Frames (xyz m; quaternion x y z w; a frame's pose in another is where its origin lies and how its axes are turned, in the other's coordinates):
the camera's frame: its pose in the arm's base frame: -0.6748 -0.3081 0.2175 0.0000 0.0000 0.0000 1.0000
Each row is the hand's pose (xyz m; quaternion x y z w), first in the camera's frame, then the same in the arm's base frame.
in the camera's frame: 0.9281 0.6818 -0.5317 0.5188 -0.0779 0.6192 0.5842
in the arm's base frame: 0.2533 0.3737 -0.3142 0.5188 -0.0779 0.6192 0.5842
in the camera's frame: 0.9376 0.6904 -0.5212 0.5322 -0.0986 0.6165 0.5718
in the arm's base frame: 0.2628 0.3823 -0.3037 0.5322 -0.0986 0.6165 0.5718
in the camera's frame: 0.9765 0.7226 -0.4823 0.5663 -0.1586 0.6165 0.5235
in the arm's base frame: 0.3017 0.4145 -0.2648 0.5663 -0.1586 0.6165 0.5235
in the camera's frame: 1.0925 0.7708 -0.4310 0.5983 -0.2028 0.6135 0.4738
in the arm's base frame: 0.4177 0.4627 -0.2135 0.5983 -0.2028 0.6135 0.4738
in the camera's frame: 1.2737 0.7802 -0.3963 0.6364 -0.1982 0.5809 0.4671
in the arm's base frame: 0.5989 0.4721 -0.1788 0.6364 -0.1982 0.5809 0.4671
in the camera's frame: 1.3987 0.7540 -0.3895 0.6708 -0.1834 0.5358 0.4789
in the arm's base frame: 0.7239 0.4459 -0.1720 0.6708 -0.1834 0.5358 0.4789
